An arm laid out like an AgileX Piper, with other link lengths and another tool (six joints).
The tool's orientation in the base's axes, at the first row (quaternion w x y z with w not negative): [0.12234, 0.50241, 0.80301, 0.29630]
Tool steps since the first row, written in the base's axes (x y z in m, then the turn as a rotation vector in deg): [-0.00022, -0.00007, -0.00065, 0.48, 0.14, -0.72]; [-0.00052, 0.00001, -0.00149, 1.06, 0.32, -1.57]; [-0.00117, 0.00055, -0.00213, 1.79, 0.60, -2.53]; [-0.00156, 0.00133, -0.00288, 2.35, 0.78, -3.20]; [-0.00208, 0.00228, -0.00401, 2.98, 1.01, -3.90]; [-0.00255, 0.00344, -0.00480, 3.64, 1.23, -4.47]
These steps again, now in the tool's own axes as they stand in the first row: [-0.00003, -0.00057, 0.00038, -0.17, -0.03, 0.86]; [0.00010, -0.00127, 0.00093, -0.37, -0.06, 1.88]; [0.00081, -0.00196, 0.00131, -0.56, -0.01, 3.11]; [0.00160, -0.00245, 0.00199, -0.73, 0.06, 3.98]; [0.00257, -0.00320, 0.00296, -0.89, 0.18, 4.93]; [0.00373, -0.00365, 0.00377, -1.06, 0.39, 5.78]
